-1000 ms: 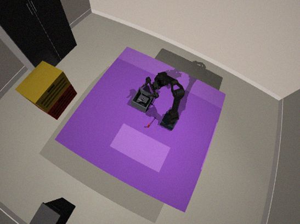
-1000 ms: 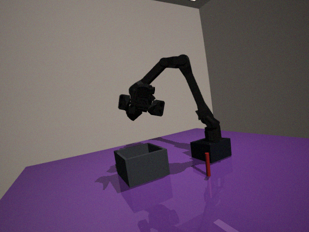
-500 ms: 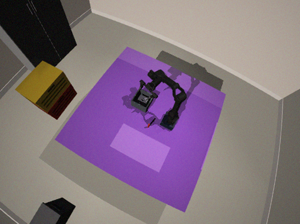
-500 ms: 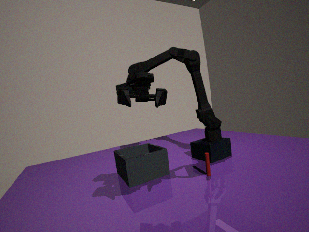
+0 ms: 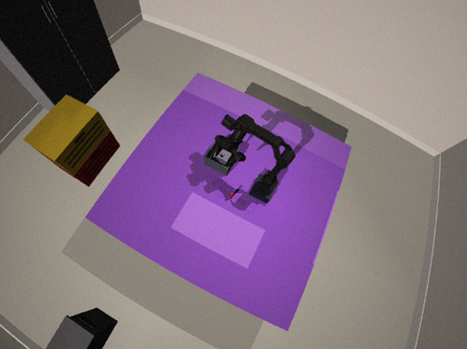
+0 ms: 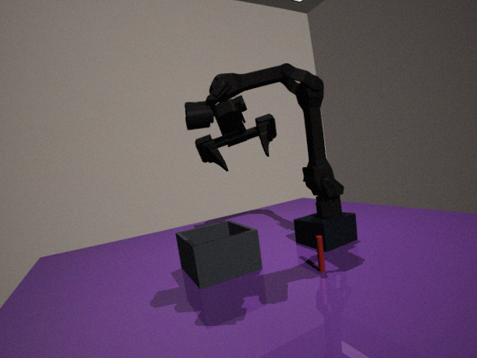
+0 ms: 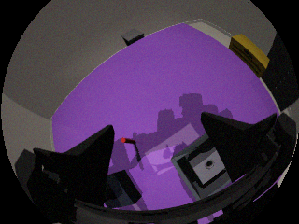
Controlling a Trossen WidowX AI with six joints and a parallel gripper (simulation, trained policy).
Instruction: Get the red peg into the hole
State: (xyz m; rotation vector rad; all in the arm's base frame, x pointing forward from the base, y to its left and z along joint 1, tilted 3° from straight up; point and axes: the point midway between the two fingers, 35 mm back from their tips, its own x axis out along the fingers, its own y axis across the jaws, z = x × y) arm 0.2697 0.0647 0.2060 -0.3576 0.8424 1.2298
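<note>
The red peg is 22 cm below my gripper tip, 12 cm behind it and 6 cm to the left of it. From my gripper tip the other things lie so: dark grey box (23 cm below, 12 cm to the right, 6 cm ahead); grey plate (21 cm below, 12 cm to the right, 6 cm ahead).
</note>
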